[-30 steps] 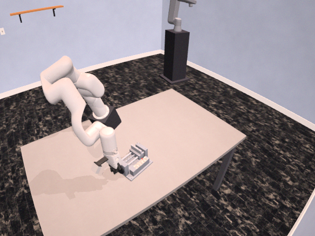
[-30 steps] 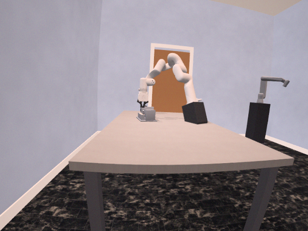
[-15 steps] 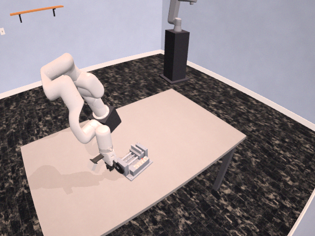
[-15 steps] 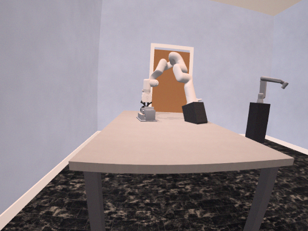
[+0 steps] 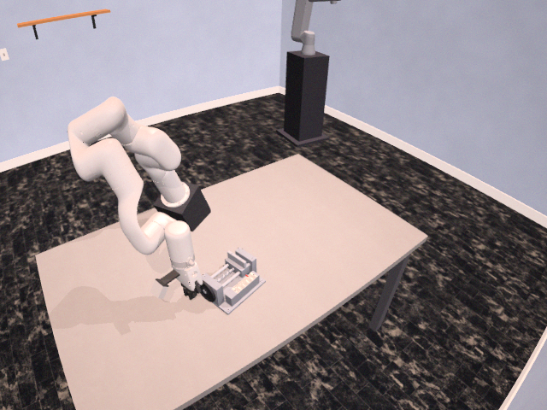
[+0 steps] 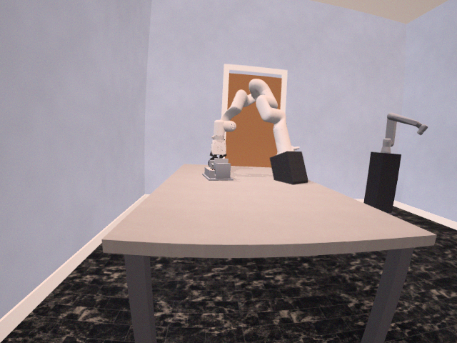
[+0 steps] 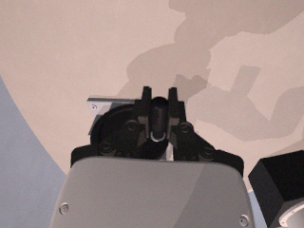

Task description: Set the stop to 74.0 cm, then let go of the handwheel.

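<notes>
Now: the black handwheel 30 mm to the left of my hand. Also, from my hand: handwheel knob: 10 mm to the left; sliding stop block: 200 mm to the left, 30 mm behind, 10 mm above.
</notes>
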